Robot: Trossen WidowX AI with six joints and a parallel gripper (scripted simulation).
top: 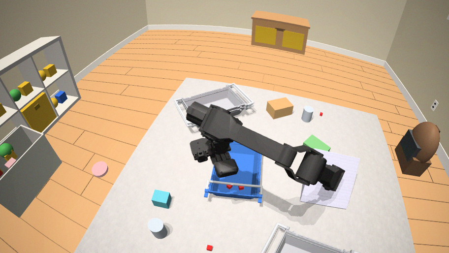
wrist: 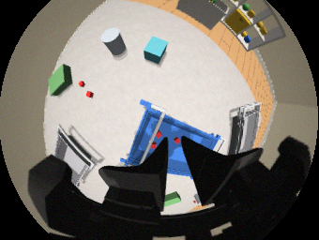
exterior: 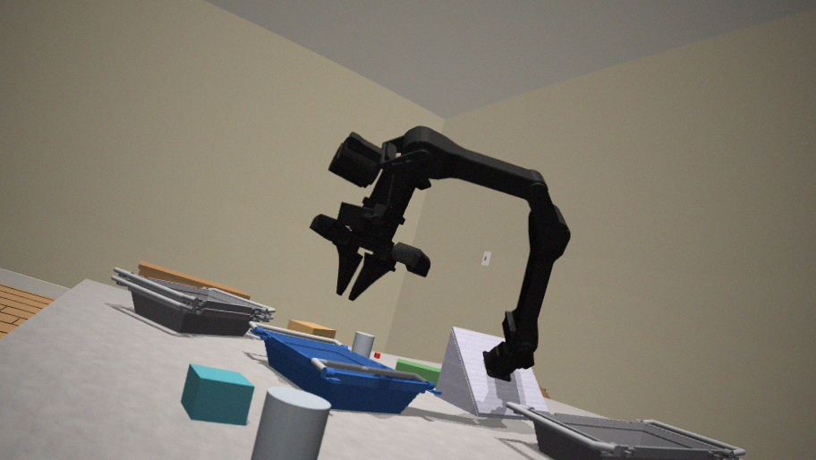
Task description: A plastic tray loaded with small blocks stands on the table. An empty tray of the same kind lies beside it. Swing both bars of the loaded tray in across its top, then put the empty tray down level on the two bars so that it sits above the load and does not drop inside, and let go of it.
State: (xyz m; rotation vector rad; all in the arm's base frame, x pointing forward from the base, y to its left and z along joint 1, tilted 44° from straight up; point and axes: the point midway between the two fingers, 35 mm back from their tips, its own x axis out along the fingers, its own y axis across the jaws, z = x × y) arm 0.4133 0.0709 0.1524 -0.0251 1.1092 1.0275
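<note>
My gripper tip is 430 mm past the grey plastic tray, 200 mm to the right of it and 120 mm above it. Also, from my gripper tip: orange box 560 mm to the right, 130 mm below, 100 mm behind; teal cube 160 mm ahead, 150 mm to the left, 140 mm below.
</note>
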